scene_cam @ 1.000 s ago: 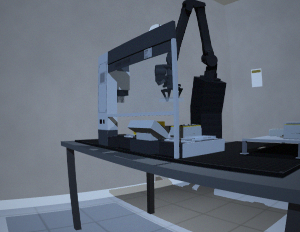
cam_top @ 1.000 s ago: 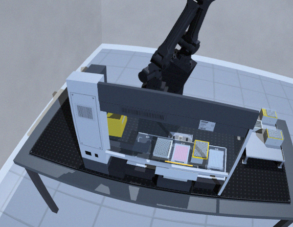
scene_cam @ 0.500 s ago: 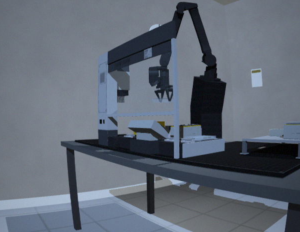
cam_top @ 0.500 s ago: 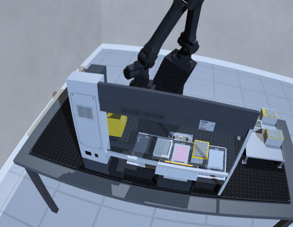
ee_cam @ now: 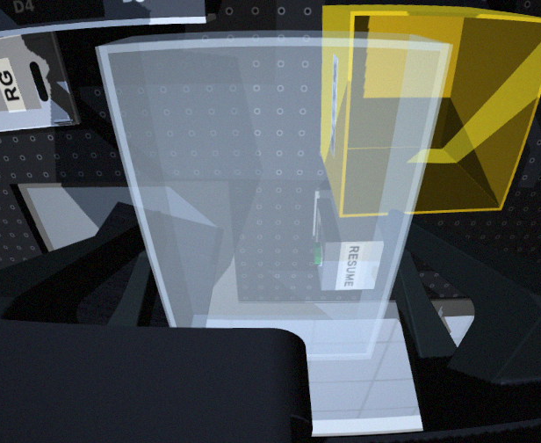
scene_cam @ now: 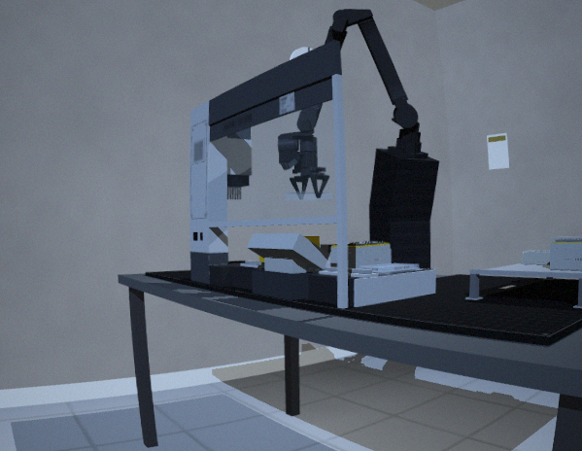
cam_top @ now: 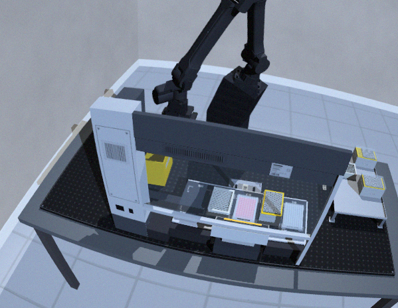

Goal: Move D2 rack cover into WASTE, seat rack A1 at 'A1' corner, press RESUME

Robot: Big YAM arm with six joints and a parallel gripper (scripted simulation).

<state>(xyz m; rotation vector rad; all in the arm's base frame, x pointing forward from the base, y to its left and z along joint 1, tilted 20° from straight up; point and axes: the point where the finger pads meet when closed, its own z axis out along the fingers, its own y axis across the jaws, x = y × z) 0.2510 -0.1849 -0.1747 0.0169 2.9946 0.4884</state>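
My gripper is now 22 cm above the yellow waste bin and 12 cm to the left of it. Also, from my hand: resume box (20 cm below, 17 cm behind, 7 cm to the right); then clear cover (right at my hand); then reservoir W06 (21 cm to the left, 20 cm below, 17 cm ahead).
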